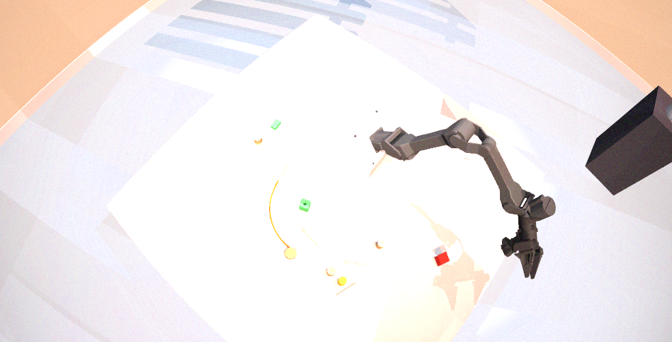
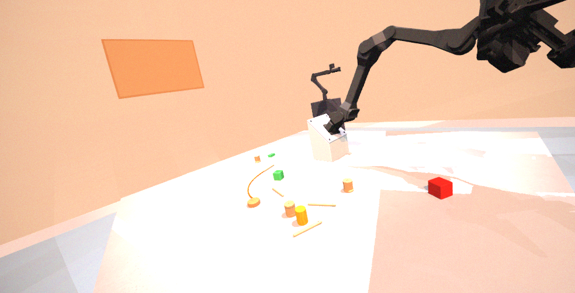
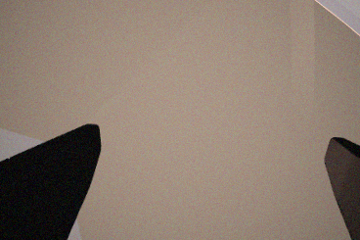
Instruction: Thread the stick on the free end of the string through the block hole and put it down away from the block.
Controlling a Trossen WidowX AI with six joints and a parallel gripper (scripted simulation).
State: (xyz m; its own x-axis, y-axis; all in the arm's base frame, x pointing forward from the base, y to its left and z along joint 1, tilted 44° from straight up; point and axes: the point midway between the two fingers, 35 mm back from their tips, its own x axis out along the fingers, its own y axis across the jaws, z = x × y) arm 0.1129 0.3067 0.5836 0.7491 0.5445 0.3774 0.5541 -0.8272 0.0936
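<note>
The round wooden button is 60 cm to the right of my gripper tip, 34 cm below it and 34 cm ahead of it. From my gripper tip the other things lie so: red cube (33 cm below, 21 cm to the right); then yellow cylinder (41 cm to the right, 32 cm below, 29 cm ahead).
</note>
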